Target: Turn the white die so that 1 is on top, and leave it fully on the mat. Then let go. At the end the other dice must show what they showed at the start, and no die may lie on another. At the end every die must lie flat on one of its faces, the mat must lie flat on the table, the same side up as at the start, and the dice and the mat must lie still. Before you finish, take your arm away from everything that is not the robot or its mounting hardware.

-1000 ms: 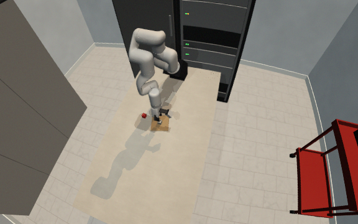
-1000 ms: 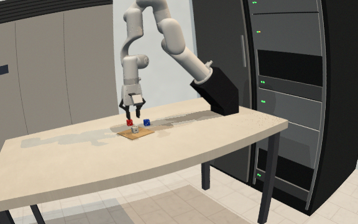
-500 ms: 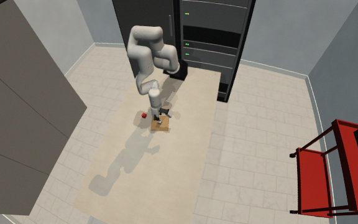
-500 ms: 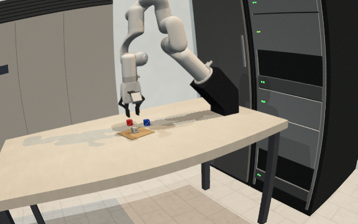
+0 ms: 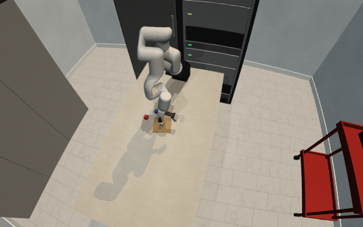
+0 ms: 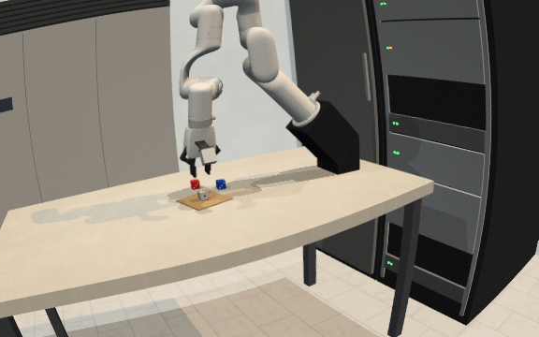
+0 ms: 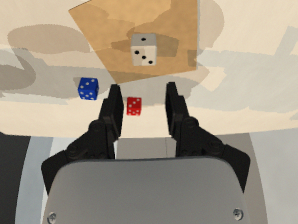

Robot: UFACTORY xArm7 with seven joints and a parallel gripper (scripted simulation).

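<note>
The white die is 90 mm below my hand. Also, from my hand: red die (150 mm to the right, 90 mm below); blue die (80 mm behind, 100 mm to the right, 90 mm below); brown mat (100 mm below).
</note>
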